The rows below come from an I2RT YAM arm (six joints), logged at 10 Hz.
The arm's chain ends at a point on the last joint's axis. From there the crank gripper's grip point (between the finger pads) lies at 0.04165 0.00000 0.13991 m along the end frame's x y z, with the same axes.
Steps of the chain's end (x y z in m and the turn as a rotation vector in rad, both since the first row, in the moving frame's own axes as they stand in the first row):
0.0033 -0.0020 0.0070 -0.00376 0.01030 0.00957
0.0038 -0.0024 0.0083 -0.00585 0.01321 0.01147
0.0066 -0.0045 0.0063 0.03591 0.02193 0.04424
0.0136 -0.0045 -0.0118 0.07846 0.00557 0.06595
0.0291 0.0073 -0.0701 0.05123 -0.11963 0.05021
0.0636 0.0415 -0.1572 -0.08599 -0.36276 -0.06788
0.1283 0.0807 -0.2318 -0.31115 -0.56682 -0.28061
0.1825 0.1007 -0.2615 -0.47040 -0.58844 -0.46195
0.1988 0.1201 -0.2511 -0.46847 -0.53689 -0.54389
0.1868 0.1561 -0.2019 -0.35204 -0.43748 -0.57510
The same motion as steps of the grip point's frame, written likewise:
0.0047 -0.0011 0.0066 -0.00376 0.01030 0.00957
0.0056 -0.0011 0.0077 -0.00585 0.01321 0.01147
0.0097 -0.0076 0.0053 0.03591 0.02193 0.04424
0.0146 -0.0127 -0.0124 0.07846 0.00557 0.06595
0.0122 0.0017 -0.0663 0.05123 -0.11963 0.05021
0.0117 0.0528 -0.1519 -0.08599 -0.36276 -0.06788
0.0533 0.1242 -0.2364 -0.31115 -0.56682 -0.28061
0.1138 0.1647 -0.2730 -0.47040 -0.58844 -0.46195
0.1386 0.1815 -0.2599 -0.46847 -0.53689 -0.54389
0.1351 0.1985 -0.2025 -0.35204 -0.43748 -0.57510

